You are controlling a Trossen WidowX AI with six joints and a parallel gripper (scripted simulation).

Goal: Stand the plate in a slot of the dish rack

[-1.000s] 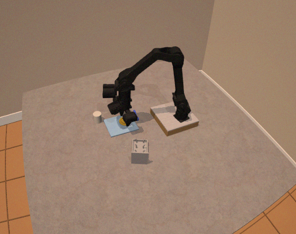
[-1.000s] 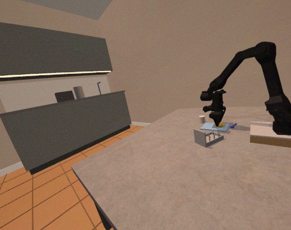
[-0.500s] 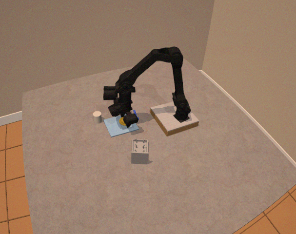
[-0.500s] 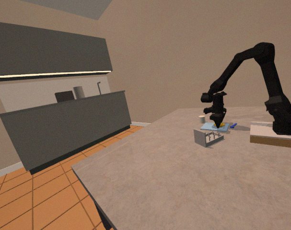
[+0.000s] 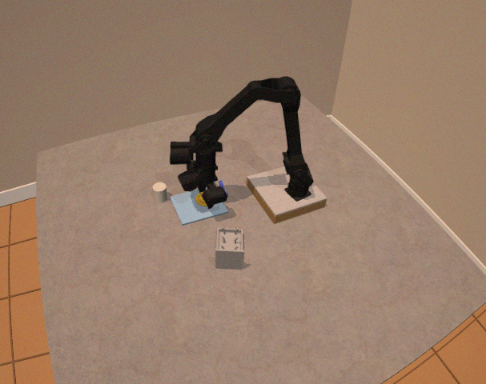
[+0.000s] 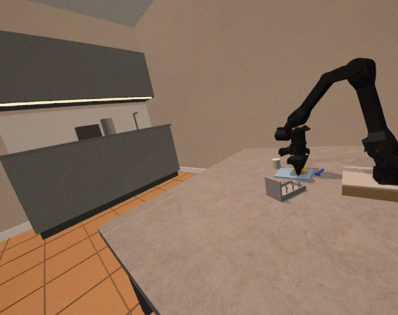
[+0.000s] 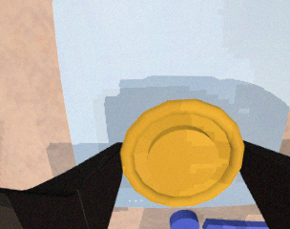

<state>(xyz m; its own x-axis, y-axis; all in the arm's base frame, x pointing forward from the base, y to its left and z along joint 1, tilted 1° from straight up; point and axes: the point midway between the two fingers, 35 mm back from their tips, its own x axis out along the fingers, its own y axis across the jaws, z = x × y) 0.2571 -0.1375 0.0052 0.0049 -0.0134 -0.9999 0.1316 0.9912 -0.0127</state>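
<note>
Right now my gripper tip is 30 mm short of the light blue mat and 10 mm above it. The rest, counted from my gripper tip: blue spoon 80 mm behind, 20 mm to the right; then white cup 120 mm ahead, 90 mm to the right, 20 mm above; then yellow plate 10 mm above.
</note>
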